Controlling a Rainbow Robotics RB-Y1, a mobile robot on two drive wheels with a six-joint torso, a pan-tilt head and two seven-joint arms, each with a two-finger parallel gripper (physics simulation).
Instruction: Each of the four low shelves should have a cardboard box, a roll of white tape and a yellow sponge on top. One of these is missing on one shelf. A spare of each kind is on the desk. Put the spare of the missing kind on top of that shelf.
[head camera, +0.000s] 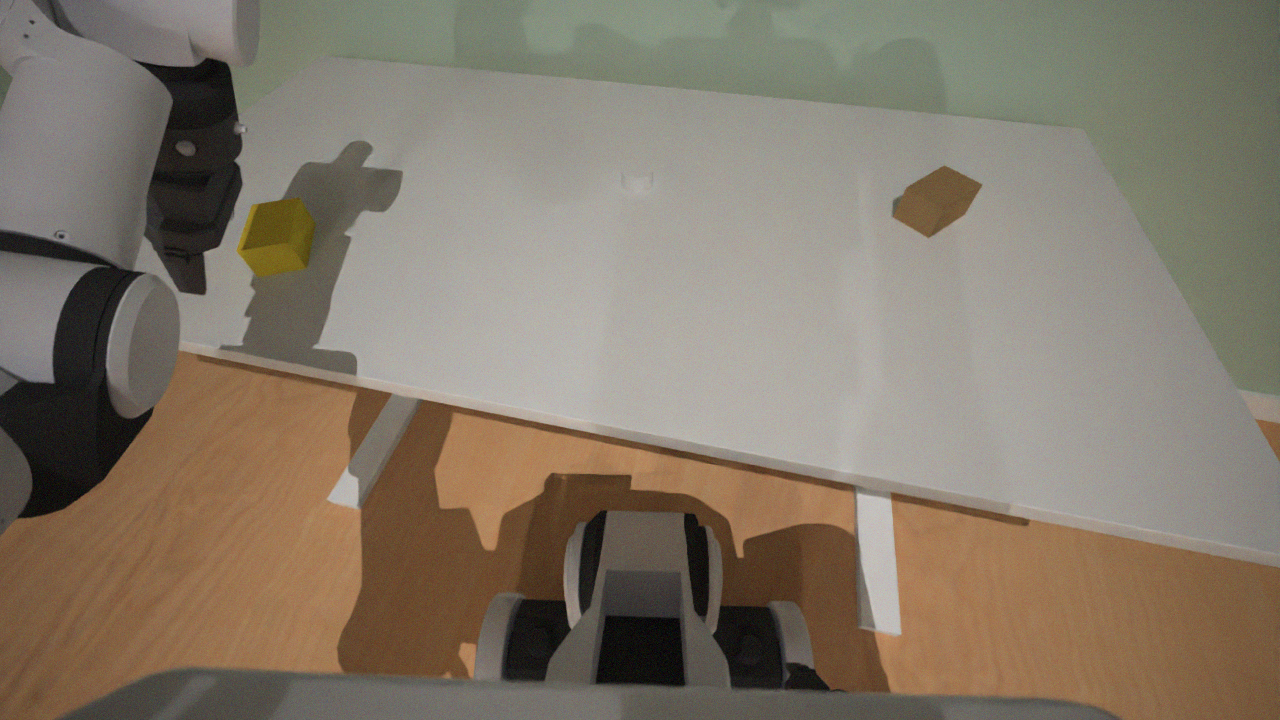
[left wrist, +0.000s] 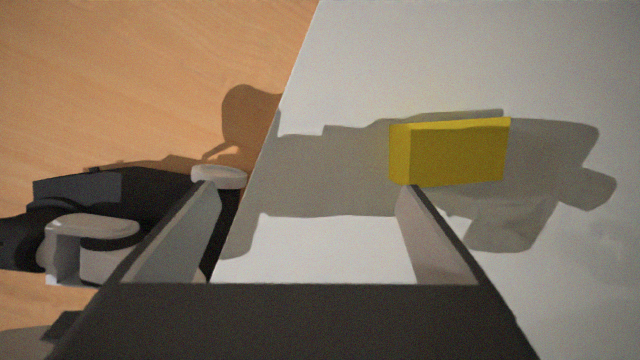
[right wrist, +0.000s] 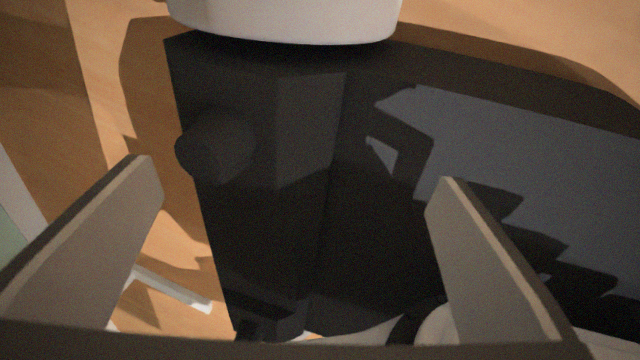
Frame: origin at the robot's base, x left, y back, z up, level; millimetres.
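Where they show: left gripper, between the fingertips: (head camera: 208, 251) (left wrist: 309, 195); right gripper, between the fingertips: (right wrist: 298, 186).
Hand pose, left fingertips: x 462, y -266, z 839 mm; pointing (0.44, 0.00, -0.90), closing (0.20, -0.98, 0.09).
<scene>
After its pixels a point has its place.
A yellow sponge (head camera: 278, 238) @[x 482, y -376, z 766 mm] (left wrist: 456, 154) @[x 508, y -406, z 766 mm] lies near the left end of the white desk (head camera: 716, 295) @[x -85, y -330, z 721 mm] (left wrist: 450, 60) @[x 605, y -398, z 721 mm]. A white tape roll (head camera: 637, 182) @[x 23, y -550, z 737 mm] lies toward the back middle of the desk, hard to see against it. A brown cardboard box (head camera: 938, 201) @[x -387, y -464, z 771 mm] lies at the right back of the desk. My left gripper (left wrist: 309, 195) @[x 462, y -266, z 839 mm] is open and empty above the desk; in the left wrist view the sponge is beyond its right fingertip. My right gripper (right wrist: 298, 186) @[x -223, y 84, z 297 mm] is open and empty beside my own dark base. The low shelves do not show.
A green wall (head camera: 1181, 179) @[x -1004, y -749, z 630 mm] stands behind the desk. The desk's front edge runs across in front of my base, with white desk feet (head camera: 877, 564) (head camera: 371, 456) on the wooden floor (head camera: 223, 573) @[x 957, y -141, z 1 mm] (left wrist: 125, 60) @[x 612, y 422, z 1 mm]. My left arm (head camera: 85, 161) @[x 312, y -120, z 1032 mm] covers the desk's left end in the head view.
</scene>
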